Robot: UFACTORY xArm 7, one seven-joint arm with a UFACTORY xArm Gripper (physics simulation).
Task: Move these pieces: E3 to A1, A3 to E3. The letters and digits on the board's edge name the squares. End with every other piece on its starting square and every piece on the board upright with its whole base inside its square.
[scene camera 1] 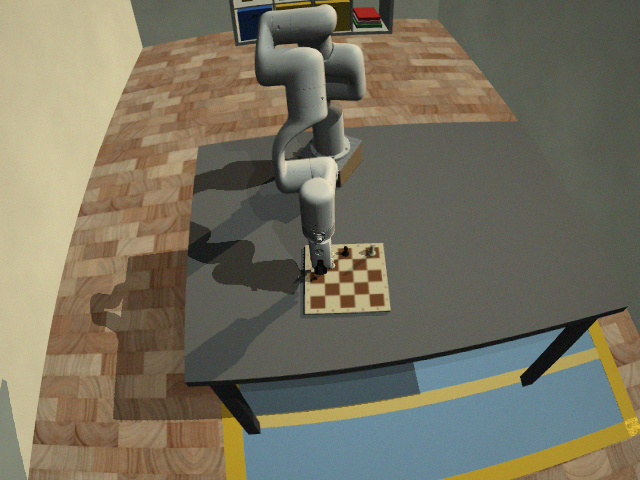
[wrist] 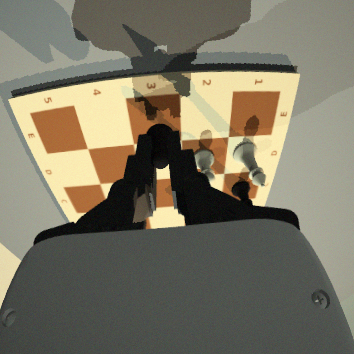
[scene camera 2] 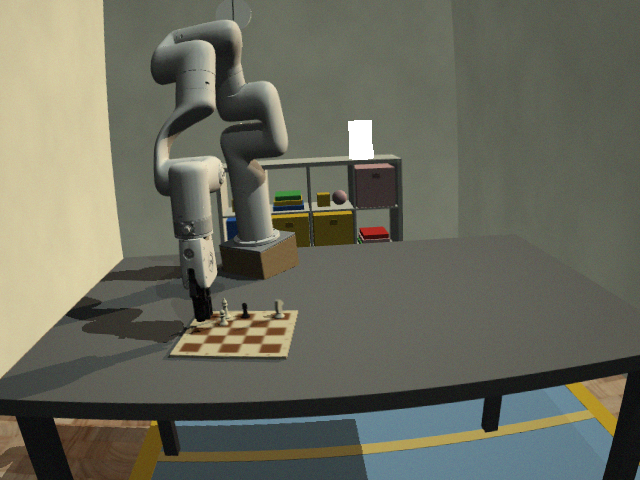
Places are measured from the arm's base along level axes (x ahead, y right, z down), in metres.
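Pixels of known places: gripper, fingertip midpoint: [scene camera 1: 320, 270] [wrist: 161, 151] [scene camera 2: 204, 317]; arm's base, origin of the base link: [scene camera 1: 330, 147] [scene camera 2: 256, 238].
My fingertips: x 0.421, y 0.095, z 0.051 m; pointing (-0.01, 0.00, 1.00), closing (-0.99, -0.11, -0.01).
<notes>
Ahead of a thing's pixels: the offset from my fingertips to its top centre. Level surfaces: height alone.
My gripper [scene camera 1: 320, 268] [scene camera 2: 203, 314] [wrist: 161, 151] is shut on a black piece {dy +0.008, dx -0.001, dz -0.025 m} [wrist: 160, 133], whose round dark shape shows between the fingertips. It is over the E3 side of the chessboard {dy -0.066, dx +0.013, dz +0.030 m} [scene camera 1: 361, 299] [scene camera 2: 250, 348] [wrist: 116, 86]; the exact height of the piece's base is hidden. A pale piece with a blocky top {dy -0.150, dx -0.052, dz -0.010 m} [scene camera 1: 372, 250] [scene camera 2: 279, 308] stands upright on A1. A small white piece {dy -0.034, dx -0.029, dz -0.002 m} [scene camera 2: 223, 317] [wrist: 204, 160] stands on D2. A taller white piece {dy -0.035, dx -0.065, dz -0.014 m} [scene camera 2: 224, 307] [wrist: 246, 151] stands on D1. A small black piece {dy -0.078, dx -0.062, dz -0.002 m} [scene camera 1: 345, 251] [scene camera 2: 245, 311] [wrist: 241, 190] stands on C1.
The white pieces on D2 and D1 stand close to the gripper's right finger side in the wrist view. The board lies on a grey table {dz +0.036 m} [scene camera 1: 439, 206] [scene camera 2: 413, 320]. A shelf unit [scene camera 2: 399, 206] stands behind the arm's base.
</notes>
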